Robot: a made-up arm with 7 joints.
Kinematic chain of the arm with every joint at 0, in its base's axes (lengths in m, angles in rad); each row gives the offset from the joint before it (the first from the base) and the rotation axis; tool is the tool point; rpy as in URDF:
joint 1: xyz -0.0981 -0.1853 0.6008 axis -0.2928 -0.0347 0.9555
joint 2: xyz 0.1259 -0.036 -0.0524 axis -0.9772 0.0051 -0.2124
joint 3: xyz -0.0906 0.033 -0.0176 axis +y
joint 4: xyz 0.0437 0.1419 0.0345 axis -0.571 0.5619 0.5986
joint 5: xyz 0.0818 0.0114 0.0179 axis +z
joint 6: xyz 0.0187 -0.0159 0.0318 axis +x
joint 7: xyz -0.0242 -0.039 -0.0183 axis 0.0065 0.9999 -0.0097
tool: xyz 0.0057 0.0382 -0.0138 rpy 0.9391 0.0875 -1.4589
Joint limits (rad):
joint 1: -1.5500..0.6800
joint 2: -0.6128..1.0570
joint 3: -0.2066..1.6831
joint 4: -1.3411..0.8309
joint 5: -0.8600..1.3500
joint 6: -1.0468..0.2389
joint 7: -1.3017..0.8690
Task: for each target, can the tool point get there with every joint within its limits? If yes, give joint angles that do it. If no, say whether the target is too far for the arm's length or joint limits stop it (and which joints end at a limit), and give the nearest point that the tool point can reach.
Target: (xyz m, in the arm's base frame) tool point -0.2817 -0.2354 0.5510
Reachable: no: joint limits stop it (at a limit: joint 1, joint 2, joint 3, joint 4, joint 5, joint 6) | nearest point -0.1352 -0.2836 0.6068 | short by 0.164 m
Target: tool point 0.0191 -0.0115 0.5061
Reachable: yes | joints 0.2826 0.2893 0.0004 0.5015 -0.5449 -0.5348 0.0615
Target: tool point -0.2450 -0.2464 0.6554
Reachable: no: joint limits stop it (at a limit: joint 1, joint 2, joint 3, joint 4, joint 5, joint 6, joint 7) | nearest point -0.1374 -0.2799 0.6276 | short by 0.116 m
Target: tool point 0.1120 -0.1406 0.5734
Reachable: yes | joints -0.8494 -0.4726 0.8737 0.4896 -0.0180 -0.1651 0.2343
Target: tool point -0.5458 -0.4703 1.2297
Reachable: no: too far | nearest point -0.1039 -0.3455 0.6681 | short by 0.725 m
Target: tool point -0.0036 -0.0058 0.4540
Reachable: yes | joints 0.0175 -0.2803 1.3866 0.1215 0.6507 -0.0784 -0.4165
